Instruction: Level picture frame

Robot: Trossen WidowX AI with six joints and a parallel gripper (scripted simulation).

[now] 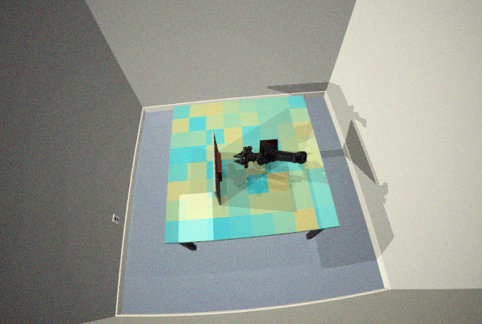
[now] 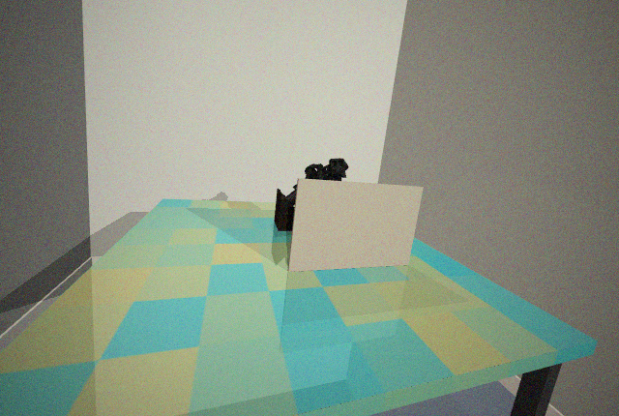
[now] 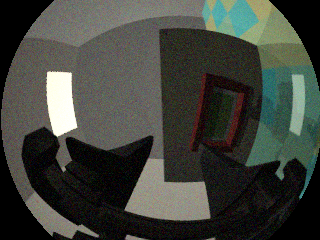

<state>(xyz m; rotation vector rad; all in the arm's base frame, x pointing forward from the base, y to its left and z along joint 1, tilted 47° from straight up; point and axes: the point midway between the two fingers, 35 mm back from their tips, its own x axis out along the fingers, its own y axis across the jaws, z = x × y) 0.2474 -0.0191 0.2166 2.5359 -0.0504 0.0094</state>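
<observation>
The picture frame is 12 cm ahead of my gripper tip and 11 cm below it. Also, from my gripper tip: wall panel: 13 cm ahead, 12 cm below, 1 cm to the left.
</observation>
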